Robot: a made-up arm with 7 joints.
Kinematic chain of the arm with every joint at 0, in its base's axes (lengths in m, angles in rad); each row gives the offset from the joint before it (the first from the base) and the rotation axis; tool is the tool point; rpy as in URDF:
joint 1: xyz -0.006 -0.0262 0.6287 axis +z
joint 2: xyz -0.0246 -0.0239 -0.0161 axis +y
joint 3: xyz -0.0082 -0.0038 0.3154 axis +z
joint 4: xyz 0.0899 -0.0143 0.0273 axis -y
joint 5: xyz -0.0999 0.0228 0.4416 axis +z
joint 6: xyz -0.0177 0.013 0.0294 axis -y
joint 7: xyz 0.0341 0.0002 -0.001 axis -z
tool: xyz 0.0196 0.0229 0.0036 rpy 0 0 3.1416
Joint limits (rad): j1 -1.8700..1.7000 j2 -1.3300..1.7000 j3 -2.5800..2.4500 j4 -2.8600..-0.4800 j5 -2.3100..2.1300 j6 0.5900..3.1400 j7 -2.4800..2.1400
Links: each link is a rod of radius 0.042 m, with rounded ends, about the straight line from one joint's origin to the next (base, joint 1, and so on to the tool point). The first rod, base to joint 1, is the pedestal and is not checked.
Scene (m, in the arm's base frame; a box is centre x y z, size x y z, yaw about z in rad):
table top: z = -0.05
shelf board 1: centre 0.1 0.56 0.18 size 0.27 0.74 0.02 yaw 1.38
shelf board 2: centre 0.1 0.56 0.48 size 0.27 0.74 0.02 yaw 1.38
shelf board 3: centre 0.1 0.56 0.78 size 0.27 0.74 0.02 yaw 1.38
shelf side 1: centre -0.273 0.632 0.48 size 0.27 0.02 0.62 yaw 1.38
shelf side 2: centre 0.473 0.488 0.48 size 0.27 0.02 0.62 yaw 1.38
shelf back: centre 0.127 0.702 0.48 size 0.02 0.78 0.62 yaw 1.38
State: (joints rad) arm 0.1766 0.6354 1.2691 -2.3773 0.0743 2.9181 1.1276
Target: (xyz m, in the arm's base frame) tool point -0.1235 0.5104 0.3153
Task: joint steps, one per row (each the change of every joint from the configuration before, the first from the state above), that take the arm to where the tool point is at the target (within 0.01 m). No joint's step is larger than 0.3 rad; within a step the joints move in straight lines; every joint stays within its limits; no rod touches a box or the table.
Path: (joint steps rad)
1: -0.1291 0.0947 0.1216 -0.0965 0.2436 0.0444 0.1115
2: -0.1291 0.0946 0.1217 -0.0966 0.2435 0.0444 0.1115
3: -0.1291 0.0947 0.1216 -0.0965 0.2436 0.0443 0.1115
4: -0.1291 0.0946 0.1217 -0.0966 0.2435 0.0444 0.1115
5: -0.1292 0.0947 0.1216 -0.0965 0.2436 0.0444 0.1115
6: 0.2906 0.0439 -0.2524 0.0812 -0.2915 -0.0861 -0.1374
7: 0.2905 0.0440 -0.2524 0.0812 -0.2915 -0.0861 -0.1373
8: 0.2906 0.0440 -0.2524 0.0812 -0.2915 -0.0860 -0.1374
9: 0.2905 0.0439 -0.2523 0.0812 -0.2914 -0.0861 -0.1374
10: 0.0499 0.0480 0.0280 0.2324 -0.0080 -0.0218 -0.0109
11: 0.0498 0.0480 0.0280 0.2324 -0.0080 -0.0218 -0.0109

